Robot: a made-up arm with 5 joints. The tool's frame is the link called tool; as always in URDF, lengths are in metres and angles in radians. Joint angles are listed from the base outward.
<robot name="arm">
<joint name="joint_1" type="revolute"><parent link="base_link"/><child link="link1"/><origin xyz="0.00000 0.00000 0.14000" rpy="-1.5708 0.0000 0.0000"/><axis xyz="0 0 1"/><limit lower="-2.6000" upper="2.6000"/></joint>
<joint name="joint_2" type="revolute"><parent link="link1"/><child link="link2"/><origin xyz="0.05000 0.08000 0.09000" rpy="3.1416 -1.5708 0.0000"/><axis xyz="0 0 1"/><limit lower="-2.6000" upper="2.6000"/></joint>
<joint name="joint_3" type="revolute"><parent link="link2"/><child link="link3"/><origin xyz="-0.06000 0.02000 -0.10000" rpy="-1.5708 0.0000 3.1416"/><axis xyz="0 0 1"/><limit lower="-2.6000" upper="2.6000"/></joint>
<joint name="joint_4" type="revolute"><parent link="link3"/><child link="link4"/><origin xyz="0.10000 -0.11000 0.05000" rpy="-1.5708 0.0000 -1.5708"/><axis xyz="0 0 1"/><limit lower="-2.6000" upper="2.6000"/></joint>
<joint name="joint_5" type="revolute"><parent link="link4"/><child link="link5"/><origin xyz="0.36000 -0.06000 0.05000" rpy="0.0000 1.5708 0.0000"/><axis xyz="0 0 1"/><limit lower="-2.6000" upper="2.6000"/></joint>
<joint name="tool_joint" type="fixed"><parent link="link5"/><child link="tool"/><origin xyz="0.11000 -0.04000 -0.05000" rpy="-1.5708 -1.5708 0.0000"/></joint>
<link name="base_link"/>
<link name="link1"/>
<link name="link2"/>
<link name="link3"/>
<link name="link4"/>
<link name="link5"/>
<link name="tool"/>
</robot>
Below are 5 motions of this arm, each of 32 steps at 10 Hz.
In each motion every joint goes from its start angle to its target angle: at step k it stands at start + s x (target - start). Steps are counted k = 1, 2, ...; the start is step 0. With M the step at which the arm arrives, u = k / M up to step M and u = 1 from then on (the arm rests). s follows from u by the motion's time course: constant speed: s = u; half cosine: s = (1 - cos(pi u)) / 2; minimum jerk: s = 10 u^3 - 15 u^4 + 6 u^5.
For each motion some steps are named. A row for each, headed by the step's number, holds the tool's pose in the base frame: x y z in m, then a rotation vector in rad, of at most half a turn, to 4 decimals.
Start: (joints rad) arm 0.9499 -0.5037 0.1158 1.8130 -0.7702
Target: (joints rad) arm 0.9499 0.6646 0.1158 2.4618 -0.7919
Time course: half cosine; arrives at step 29
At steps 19, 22, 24, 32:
19: 0.1094 -0.1718 0.2562 -0.7998 -1.0946 -0.8719
22: 0.0547 -0.1980 0.2516 -0.8104 -1.0868 -1.0495
24: 0.0256 -0.2077 0.2480 -0.8195 -1.0799 -1.1394
32: -0.0068 -0.2154 0.2433 -0.8326 -1.0699 -1.2371

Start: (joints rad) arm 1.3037 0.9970 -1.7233 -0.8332 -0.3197
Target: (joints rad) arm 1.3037 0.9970 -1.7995 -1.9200 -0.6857
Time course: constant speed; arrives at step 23
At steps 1, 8, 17, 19, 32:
1: -0.1466 0.4695 0.1238 0.7720 0.5368 1.4435
8: -0.2421 0.4206 0.0718 0.4972 0.6204 1.7183
17: -0.3244 0.3088 0.0072 0.1285 0.6901 2.0692
19: -0.3348 0.2785 -0.0056 0.0449 0.7006 2.1466
32: -0.3458 0.2145 -0.0284 -0.1237 0.7172 2.3005

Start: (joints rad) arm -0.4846 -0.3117 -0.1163 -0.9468 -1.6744
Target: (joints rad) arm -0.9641 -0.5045 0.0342 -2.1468 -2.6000
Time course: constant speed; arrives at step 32
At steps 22, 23, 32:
22: 0.0881 -0.3276 -0.0953 -2.1849 0.9989 0.8744
23: 0.0796 -0.3270 -0.0946 -2.1833 1.0118 0.9089
32: 0.0082 -0.3089 -0.0932 -2.1301 1.0579 1.2390

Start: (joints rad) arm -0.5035 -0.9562 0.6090 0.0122 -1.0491
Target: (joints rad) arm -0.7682 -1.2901 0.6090 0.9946 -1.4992
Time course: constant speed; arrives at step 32
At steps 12, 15, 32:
12: 0.0440 -0.1904 0.5078 -2.0162 -0.6770 -1.4909
15: 0.0179 -0.1522 0.5314 -2.0835 -0.7764 -1.5755
32: -0.1331 0.0955 0.5560 1.9283 1.1366 1.7367

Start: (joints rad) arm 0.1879 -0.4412 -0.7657 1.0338 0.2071
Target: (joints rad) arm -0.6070 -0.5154 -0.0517 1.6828 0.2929
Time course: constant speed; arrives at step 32
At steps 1, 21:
1: 0.2197 0.3011 0.1476 0.2609 -0.5803 0.9261
21: 0.0988 0.1914 0.3566 -0.0976 -1.5708 0.7825

